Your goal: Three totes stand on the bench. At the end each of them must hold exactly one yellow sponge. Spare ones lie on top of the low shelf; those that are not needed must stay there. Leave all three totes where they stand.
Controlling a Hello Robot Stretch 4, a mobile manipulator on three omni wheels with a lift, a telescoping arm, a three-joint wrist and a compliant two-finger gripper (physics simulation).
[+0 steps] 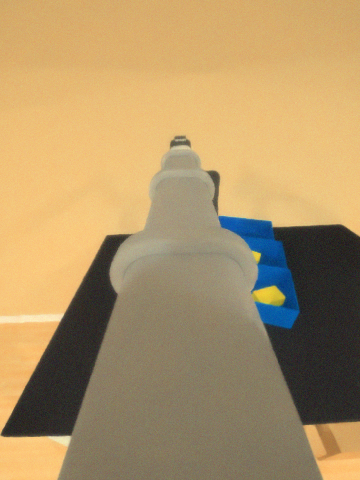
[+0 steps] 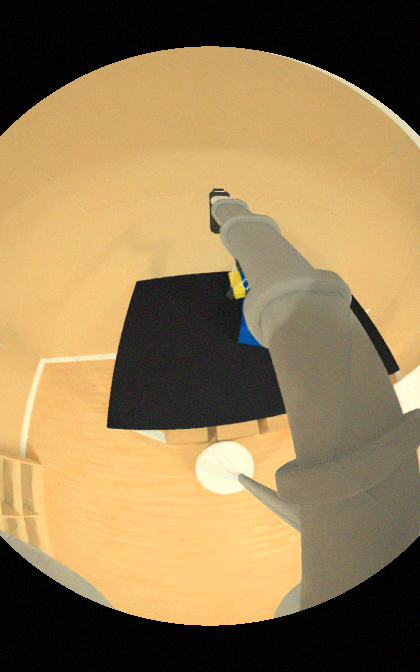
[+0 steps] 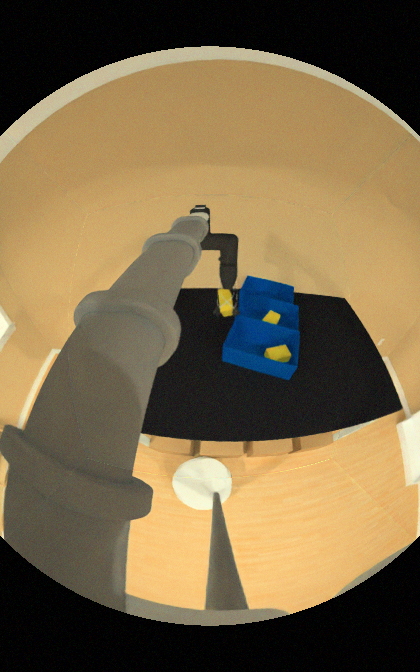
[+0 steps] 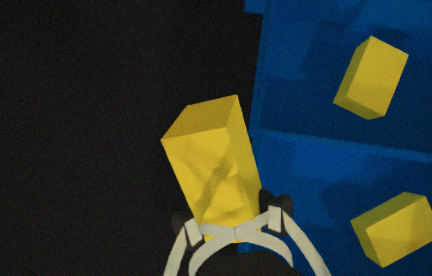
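Places are measured from the robot's base along level axes (x ahead, y left, z up), in centimetres.
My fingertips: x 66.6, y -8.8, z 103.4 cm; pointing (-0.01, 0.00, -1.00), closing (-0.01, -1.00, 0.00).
Note:
For each thing: its middle in the pictures, then the offset to it from my fingertips. Level surfaces: height alone.
- middle tote, body centre: [image 4: 365, 78] [image 1: 247, 257] dx +12.4, dy -21.6, dz -9.8 cm
- far tote, body centre: [image 1: 242, 234] dx +32.5, dy -24.7, dz -9.8 cm
- black bench, surface height: dz -14.8 cm
My gripper [image 2: 239, 290] [image 3: 226, 311] [image 4: 230, 210] is shut on a yellow sponge [image 2: 236, 284] [image 3: 225, 300] [image 4: 210, 160], left of the totes over the black bench top. The near blue tote [image 1: 280, 317] [image 2: 248, 332] [image 3: 255, 365] [image 4: 300, 172] holds one yellow sponge [image 1: 270, 296] [image 3: 277, 353] [image 4: 397, 230]. The middle tote [image 1: 272, 248] [image 3: 291, 312] [image 4: 287, 60] holds another sponge [image 1: 257, 257] [image 3: 271, 316] [image 4: 371, 77]. The far tote [image 1: 250, 227] [image 3: 267, 289] [image 4: 254, 6] shows no sponge, but its floor is hidden.
The black bench [image 1: 330, 280] [image 2: 170, 350] [image 3: 330, 320] [image 4: 75, 100] stands near the wall. Several brown boxes [image 3: 220, 448] show below its front edge. A tan shelf unit [image 2: 42, 495] stands at lower left. My arm [image 1: 190, 350] hides part of the bench and totes.

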